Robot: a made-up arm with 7 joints.
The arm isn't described. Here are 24 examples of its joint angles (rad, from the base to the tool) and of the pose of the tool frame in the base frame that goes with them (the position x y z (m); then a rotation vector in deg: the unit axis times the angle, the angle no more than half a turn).
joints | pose
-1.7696 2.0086 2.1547 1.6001 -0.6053 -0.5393 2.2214 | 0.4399 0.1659 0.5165 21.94 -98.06 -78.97
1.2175 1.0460 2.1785 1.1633 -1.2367 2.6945 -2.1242 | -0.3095 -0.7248 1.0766 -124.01 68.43 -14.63
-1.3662 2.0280 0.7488 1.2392 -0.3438 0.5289 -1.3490 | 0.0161 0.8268 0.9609 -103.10 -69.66 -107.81
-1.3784 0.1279 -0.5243 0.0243 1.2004 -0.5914 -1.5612 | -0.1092 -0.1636 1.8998 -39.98 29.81 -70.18
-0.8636 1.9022 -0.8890 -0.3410 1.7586 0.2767 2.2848 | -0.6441 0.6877 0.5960 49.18 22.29 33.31
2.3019 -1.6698 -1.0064 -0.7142 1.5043 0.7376 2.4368 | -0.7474 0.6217 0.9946 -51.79 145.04 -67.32
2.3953 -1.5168 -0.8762 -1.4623 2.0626 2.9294 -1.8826 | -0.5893 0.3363 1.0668 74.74 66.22 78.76
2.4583 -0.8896 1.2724 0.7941 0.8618 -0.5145 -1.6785 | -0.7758 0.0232 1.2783 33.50 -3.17 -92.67
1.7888 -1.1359 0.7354 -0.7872 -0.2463 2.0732 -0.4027 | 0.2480 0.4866 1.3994 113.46 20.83 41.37
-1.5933 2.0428 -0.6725 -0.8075 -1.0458 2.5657 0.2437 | 0.1707 0.3201 0.4570 87.18 39.55 -36.76
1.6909 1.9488 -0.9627 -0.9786 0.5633 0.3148 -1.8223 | -0.1484 -0.6795 0.3136 91.32 -51.18 -93.02
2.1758 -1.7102 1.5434 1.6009 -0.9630 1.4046 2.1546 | -0.7521 0.2684 0.9406 -105.78 121.39 -61.60
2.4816 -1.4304 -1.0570 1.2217 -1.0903 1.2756 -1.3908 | -0.4746 0.8199 0.7622 -97.97 -130.71 21.64
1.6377 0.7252 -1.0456 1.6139 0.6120 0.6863 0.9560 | 0.5900 -0.1067 1.3395 89.07 150.45 -0.34
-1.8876 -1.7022 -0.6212 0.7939 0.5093 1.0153 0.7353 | -0.6529 -0.6666 0.5911 -86.38 13.76 90.71
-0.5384 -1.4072 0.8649 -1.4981 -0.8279 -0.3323 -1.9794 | 0.0358 -0.6965 1.2608 -5.77 45.62 -79.81
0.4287 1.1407 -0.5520 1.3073 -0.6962 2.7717 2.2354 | -0.4152 -0.4325 1.4072 58.19 -5.33 107.17
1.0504 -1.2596 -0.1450 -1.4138 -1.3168 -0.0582 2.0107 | 0.1183 0.1788 1.5589 169.71 37.32 6.96
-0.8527 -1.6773 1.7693 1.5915 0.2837 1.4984 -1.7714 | 0.6768 -0.1823 0.8467 54.52 36.64 10.00
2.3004 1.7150 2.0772 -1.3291 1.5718 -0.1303 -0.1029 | 0.8427 -0.2190 0.9050 3.13 91.16 -31.98
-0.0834 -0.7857 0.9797 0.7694 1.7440 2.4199 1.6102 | 0.5823 0.1215 1.1910 -79.51 -8.89 -21.90
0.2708 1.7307 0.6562 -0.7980 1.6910 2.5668 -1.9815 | -0.7001 -0.3885 0.7483 -95.08 44.16 -122.55
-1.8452 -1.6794 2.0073 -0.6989 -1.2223 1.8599 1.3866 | -0.6695 -0.5409 0.8480 -97.16 140.71 16.66
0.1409 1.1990 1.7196 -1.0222 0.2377 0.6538 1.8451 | -0.5509 -0.6162 1.2849 -45.35 104.95 124.28
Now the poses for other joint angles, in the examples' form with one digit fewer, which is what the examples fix.
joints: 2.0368 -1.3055 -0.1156 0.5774 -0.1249 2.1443 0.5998
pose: -0.265 0.817 1.075 24.9 79.6 75.1
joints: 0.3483 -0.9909 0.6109 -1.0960 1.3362 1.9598 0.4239
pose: 0.584 -0.159 1.477 -120.4 -6.9 -107.6
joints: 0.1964 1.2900 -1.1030 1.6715 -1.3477 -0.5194 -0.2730
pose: -0.371 -0.707 1.225 55.8 104.3 -115.5
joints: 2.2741 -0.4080 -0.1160 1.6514 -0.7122 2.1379 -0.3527
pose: -0.358 0.525 1.356 -3.6 -3.5 102.3
